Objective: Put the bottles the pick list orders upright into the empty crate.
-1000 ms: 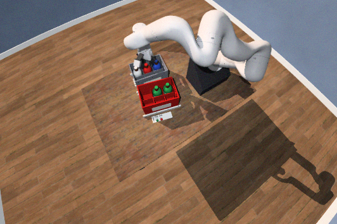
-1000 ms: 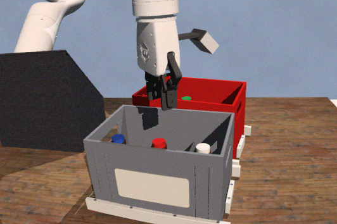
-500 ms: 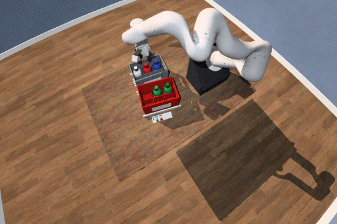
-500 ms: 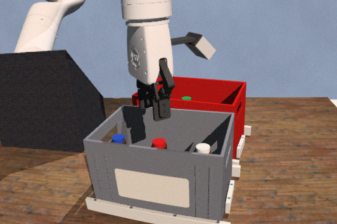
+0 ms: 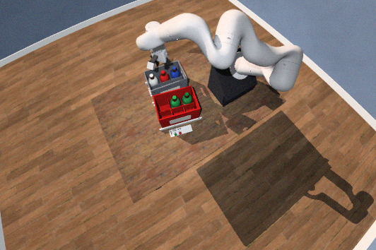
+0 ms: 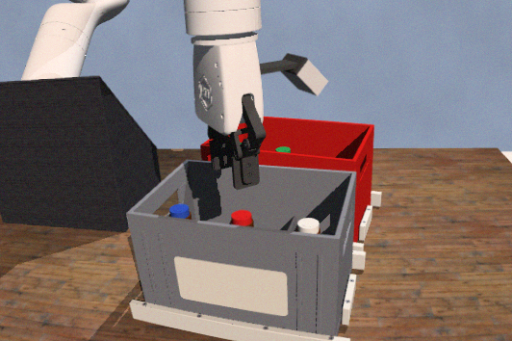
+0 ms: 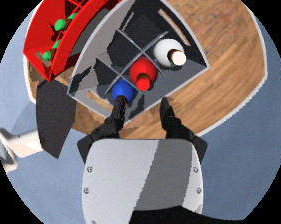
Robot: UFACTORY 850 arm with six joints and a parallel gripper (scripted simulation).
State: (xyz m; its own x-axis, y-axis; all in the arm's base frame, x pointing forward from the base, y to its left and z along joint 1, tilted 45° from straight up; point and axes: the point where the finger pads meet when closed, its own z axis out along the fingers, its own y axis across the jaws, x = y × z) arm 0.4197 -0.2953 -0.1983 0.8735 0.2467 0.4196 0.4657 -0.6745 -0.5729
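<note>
Right now the red-capped bottle is 15 cm below my hand. The rest, counted from my hand: grey crate 15 cm below, 4 cm to the left, 1 cm ahead; blue-capped bottle 15 cm below, 8 cm behind, 3 cm to the left; white-capped bottle 15 cm below, 9 cm ahead, 3 cm to the right.
</note>
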